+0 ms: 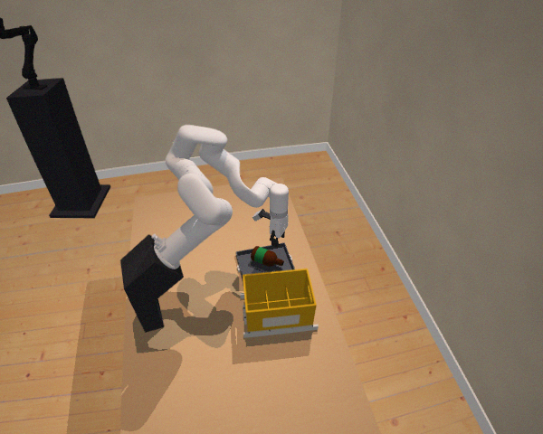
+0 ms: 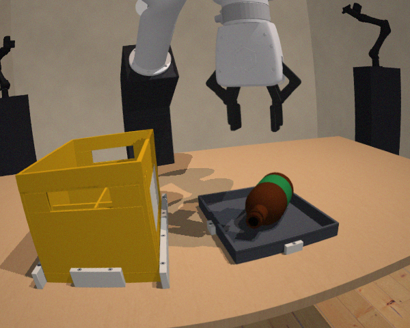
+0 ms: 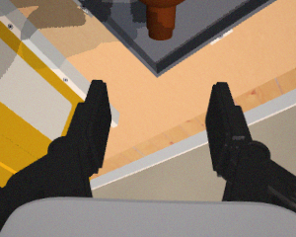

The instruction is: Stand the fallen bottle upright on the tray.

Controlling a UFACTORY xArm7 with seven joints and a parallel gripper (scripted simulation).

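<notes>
Right now the bottle is 40 mm behind my hand, 20 mm to the left of it and 160 mm below it. The rest, counted from my hand: yellow crate 260 mm to the right, 120 mm below; then tray 60 mm behind, 20 mm to the left, 190 mm below.
</notes>
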